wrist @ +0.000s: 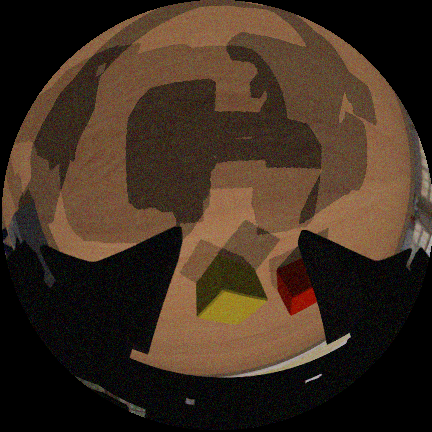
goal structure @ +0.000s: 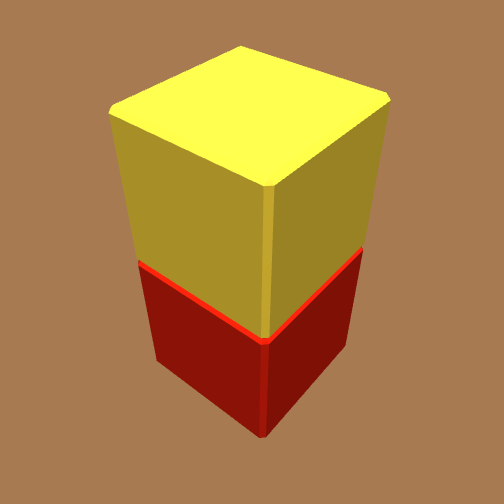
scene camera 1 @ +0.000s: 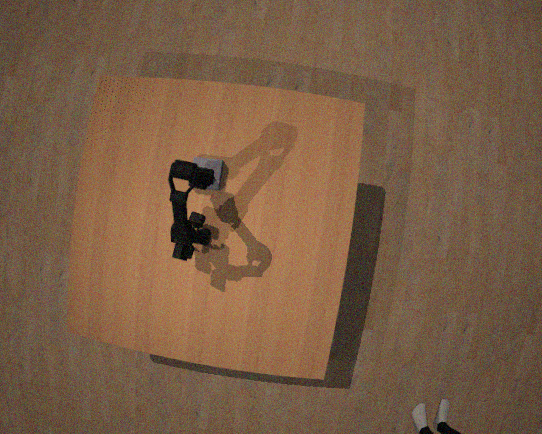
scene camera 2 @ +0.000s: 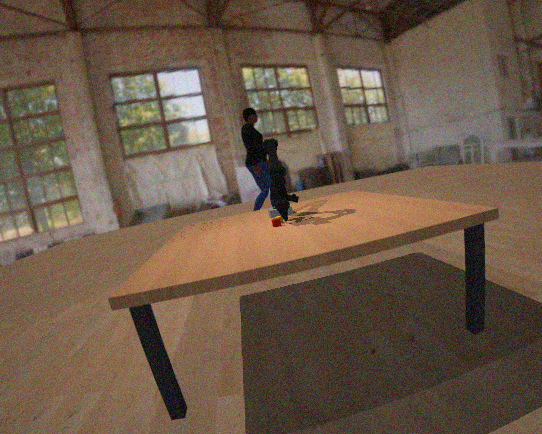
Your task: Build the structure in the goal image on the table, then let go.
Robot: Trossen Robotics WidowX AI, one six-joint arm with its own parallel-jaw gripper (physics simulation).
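Seen in the pictures: gripper, fingertip midpoint: [wrist: 243,235] [scene camera 2: 286,221]; arm's base, origin of the base link: [scene camera 1: 205,177].
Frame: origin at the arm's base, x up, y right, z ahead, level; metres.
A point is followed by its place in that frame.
Note:
A yellow block [wrist: 230,306] @(x -0.010, y 0.091, z 0.227 m) sits on the table between the spread fingers in the wrist view, with a strip of table on either side of it. A red block [wrist: 296,290] @(x -0.014, y 0.111, z 0.271 m) [scene camera 2: 276,222] @(x -0.023, y 0.131, z 0.297 m) sits apart from it to the right in the wrist view, partly hidden behind the right finger. My gripper [wrist: 243,235] @(x -0.037, y 0.065, z 0.249 m) [scene camera 2: 285,219] @(x -0.037, y 0.065, z 0.249 m) is open and empty, pointing down low over the table around the yellow block. Its exact height is hard to tell. In scene camera 1 the blocks do not show, and the arm covers the fingers.
The wooden table [scene camera 1: 275,320] @(x -0.043, y -0.260, z 0.637 m) [scene camera 2: 225,252] @(x -0.043, y 0.417, z 0.525 m) carries the arm's grey base [scene camera 1: 218,167] @(x -0.001, y -0.057, z -0.038 m), and the arm's dark shadows fall across it. A person [scene camera 2: 254,145] in a black top stands behind the table in scene camera 2. A person's feet [scene camera 1: 420,415] show at scene camera 1's lower right.

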